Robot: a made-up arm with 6 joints. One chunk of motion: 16 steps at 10 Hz.
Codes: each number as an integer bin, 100 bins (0 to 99) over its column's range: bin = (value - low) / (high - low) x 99, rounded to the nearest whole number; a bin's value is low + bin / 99 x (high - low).
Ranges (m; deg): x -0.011..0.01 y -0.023..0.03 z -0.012..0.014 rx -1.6..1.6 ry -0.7..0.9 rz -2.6..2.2
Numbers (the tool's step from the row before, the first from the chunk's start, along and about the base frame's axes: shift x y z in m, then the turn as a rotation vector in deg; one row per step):
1: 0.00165 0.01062 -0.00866 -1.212 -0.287 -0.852
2: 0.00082 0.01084 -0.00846 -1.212 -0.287 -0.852
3: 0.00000 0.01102 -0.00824 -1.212 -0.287 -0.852
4: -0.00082 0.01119 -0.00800 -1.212 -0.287 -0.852
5: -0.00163 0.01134 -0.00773 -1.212 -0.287 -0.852
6: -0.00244 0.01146 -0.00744 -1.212 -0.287 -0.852
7: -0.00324 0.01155 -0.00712 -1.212 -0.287 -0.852
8: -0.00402 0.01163 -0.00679 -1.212 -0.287 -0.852
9: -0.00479 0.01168 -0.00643 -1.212 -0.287 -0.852
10: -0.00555 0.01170 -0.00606 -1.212 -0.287 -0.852
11: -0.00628 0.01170 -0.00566 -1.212 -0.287 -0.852
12: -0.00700 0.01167 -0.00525 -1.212 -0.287 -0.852
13: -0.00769 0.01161 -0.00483 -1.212 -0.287 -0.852
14: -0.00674 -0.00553 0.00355 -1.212 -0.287 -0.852
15: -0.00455 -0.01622 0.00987 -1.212 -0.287 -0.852
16: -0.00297 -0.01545 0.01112 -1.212 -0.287 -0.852
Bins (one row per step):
1: 60 63 13 12 26 36
2: 56 63 13 12 26 36
3: 52 64 14 12 26 36
4: 48 64 15 12 26 36
5: 44 64 16 12 26 36
6: 40 64 17 12 26 36
7: 37 65 19 12 26 36
8: 33 65 20 12 26 36
9: 29 65 21 12 26 36
10: 26 65 23 12 26 36
11: 22 65 24 12 26 36
12: 19 65 26 12 26 36
13: 16 65 27 12 26 36
14: 20 33 59 12 26 36
15: 30 13 83 12 26 36
16: 38 14 88 12 26 36

